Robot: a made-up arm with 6 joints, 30 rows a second.
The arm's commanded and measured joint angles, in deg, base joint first. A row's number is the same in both.
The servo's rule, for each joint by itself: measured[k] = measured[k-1] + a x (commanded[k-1-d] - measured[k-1]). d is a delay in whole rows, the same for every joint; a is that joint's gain. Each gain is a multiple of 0.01, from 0.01 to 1. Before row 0 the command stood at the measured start. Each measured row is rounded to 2 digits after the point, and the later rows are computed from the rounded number. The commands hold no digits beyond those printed.
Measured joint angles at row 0:
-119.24 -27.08 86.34 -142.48 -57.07 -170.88
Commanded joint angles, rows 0 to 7:
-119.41 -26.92 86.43 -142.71 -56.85 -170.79
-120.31 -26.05 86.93 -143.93 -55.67 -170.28
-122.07 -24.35 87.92 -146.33 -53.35 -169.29
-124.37 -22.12 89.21 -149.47 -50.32 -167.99
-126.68 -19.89 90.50 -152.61 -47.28 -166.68
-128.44 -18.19 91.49 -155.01 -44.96 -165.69
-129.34 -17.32 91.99 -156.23 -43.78 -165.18
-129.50 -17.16 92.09 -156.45 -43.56 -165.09
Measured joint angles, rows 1 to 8:
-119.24 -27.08 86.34 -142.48 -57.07 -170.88
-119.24 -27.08 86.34 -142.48 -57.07 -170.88
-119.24 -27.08 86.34 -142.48 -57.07 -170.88
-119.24 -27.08 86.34 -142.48 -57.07 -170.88
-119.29 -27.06 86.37 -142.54 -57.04 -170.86
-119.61 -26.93 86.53 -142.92 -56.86 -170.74
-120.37 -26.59 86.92 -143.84 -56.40 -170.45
-121.61 -26.01 87.56 -145.36 -55.61 -169.96
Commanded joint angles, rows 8 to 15:
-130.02 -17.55 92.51 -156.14 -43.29 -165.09
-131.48 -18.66 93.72 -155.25 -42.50 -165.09
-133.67 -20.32 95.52 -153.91 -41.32 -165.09
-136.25 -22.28 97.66 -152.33 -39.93 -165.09
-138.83 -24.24 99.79 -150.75 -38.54 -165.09
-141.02 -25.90 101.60 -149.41 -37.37 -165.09
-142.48 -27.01 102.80 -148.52 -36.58 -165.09
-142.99 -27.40 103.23 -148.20 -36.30 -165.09
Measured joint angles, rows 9 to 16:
-123.18 -25.21 88.38 -147.32 -54.53 -169.30
-124.81 -24.30 89.25 -149.40 -53.29 -168.58
-126.21 -23.39 90.02 -151.24 -52.05 -167.90
-127.23 -22.58 90.60 -152.65 -50.95 -167.34
-128.09 -21.93 91.13 -153.59 -49.95 -166.89
-129.14 -21.50 91.86 -154.04 -48.98 -166.53
-130.54 -21.35 92.88 -154.00 -47.98 -166.24
-132.31 -21.47 94.22 -153.55 -46.93 -166.01

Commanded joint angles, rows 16 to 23:
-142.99 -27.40 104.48 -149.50 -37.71 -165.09
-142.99 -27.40 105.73 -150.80 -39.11 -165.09
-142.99 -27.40 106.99 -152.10 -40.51 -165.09
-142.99 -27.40 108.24 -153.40 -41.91 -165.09
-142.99 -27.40 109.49 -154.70 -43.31 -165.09
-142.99 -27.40 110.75 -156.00 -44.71 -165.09
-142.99 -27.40 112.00 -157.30 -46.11 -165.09
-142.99 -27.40 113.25 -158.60 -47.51 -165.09
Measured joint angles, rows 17 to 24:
-134.33 -21.83 95.78 -152.79 -45.84 -165.83
-136.40 -22.36 97.41 -151.88 -44.74 -165.68
-138.28 -22.96 98.92 -150.97 -43.68 -165.56
-139.74 -23.54 100.13 -150.22 -42.72 -165.47
-140.75 -24.04 101.35 -150.03 -42.07 -165.39
-141.44 -24.48 102.58 -150.24 -41.69 -165.33
-141.92 -24.86 103.81 -150.74 -41.54 -165.28
-142.25 -25.19 105.05 -151.46 -41.59 -165.24

